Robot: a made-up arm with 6 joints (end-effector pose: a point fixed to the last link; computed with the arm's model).
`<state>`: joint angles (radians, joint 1 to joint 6).
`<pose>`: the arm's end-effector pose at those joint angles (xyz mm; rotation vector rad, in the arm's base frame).
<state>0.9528 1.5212 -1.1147 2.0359 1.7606 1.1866</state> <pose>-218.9 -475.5 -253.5 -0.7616 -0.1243 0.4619</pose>
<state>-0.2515 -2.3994 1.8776 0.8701 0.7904 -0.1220</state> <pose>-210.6 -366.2 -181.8 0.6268 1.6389 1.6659</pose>
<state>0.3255 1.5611 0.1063 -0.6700 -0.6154 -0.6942</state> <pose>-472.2 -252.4 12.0 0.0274 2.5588 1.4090</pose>
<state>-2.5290 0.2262 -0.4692 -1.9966 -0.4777 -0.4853</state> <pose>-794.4 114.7 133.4 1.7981 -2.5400 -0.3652</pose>
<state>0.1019 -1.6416 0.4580 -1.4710 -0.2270 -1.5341</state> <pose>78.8 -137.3 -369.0 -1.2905 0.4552 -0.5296</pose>
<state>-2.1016 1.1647 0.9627 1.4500 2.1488 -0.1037</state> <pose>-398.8 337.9 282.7 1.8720 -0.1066 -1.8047</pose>
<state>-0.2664 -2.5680 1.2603 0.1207 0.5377 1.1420</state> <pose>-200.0 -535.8 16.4 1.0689 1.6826 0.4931</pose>
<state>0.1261 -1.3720 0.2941 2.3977 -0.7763 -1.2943</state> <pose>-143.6 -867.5 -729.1 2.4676 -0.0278 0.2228</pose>
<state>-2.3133 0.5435 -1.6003 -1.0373 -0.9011 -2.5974</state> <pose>-278.6 163.3 -231.1 0.4577 -2.4070 1.0345</pose>
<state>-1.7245 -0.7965 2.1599 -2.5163 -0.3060 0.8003</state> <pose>-802.4 -276.3 772.9 -1.9826 1.9696 -0.5198</pose>
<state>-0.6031 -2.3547 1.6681 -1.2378 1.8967 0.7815</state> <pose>-62.5 -626.4 -172.2 1.1741 1.2883 -1.7130</pose>
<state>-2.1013 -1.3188 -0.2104 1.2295 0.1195 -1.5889</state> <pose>-177.2 275.5 957.6 -0.8493 0.0955 -0.2348</pose>
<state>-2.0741 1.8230 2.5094 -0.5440 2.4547 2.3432</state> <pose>23.2 550.8 81.3 0.4366 -0.7108 0.2445</pose>
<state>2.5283 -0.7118 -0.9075 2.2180 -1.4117 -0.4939</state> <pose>-208.2 581.8 530.3 -0.7749 -0.4031 -1.1296</pose>
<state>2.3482 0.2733 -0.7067 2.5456 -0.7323 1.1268</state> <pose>-810.6 519.5 14.3 0.5201 2.4819 -0.1359</pose>
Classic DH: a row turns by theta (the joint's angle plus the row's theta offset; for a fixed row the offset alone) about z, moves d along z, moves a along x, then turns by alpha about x. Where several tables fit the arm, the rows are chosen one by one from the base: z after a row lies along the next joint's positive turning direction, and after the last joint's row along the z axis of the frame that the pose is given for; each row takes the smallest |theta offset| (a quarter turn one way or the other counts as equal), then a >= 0, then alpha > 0; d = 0 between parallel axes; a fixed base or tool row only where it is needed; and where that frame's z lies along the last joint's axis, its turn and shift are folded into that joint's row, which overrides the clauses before.
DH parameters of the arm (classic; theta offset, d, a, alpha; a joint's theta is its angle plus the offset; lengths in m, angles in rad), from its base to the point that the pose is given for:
base (fixed): 1.5708 0.074 0 1.5708
joint 1: -1.5708 -0.219 0.066 -1.5708
joint 2: 0 -0.435 -0.069 -1.5708
joint 3: 1.5708 0.35 0.096 1.5708
joint 4: -1.5708 0.204 0.019 -1.5708
joint 5: 0.1104 0 0.3723 0
joint 6: -0.1104 -0.078 -0.068 -1.5708
tool (fixed): 0 0.068 0 0

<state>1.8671 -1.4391 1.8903 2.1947 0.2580 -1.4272</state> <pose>-790.5 572.8 -33.1 -1.0361 0.1372 2.4736</pose>
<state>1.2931 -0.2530 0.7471 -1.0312 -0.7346 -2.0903</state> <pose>-302.3 405.5 -598.9 -0.8940 2.2093 0.6738</pose>
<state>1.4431 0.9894 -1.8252 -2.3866 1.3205 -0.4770</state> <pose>-543.8 -249.5 -444.6 -1.8275 1.7109 1.0796</pose>
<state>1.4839 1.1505 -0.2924 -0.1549 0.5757 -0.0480</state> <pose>-164.4 -160.8 -351.4 1.7461 0.5896 0.3607</pose>
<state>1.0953 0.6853 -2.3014 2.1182 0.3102 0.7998</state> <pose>-639.8 -136.8 -1.5 0.5009 2.4462 -0.2759</pose>
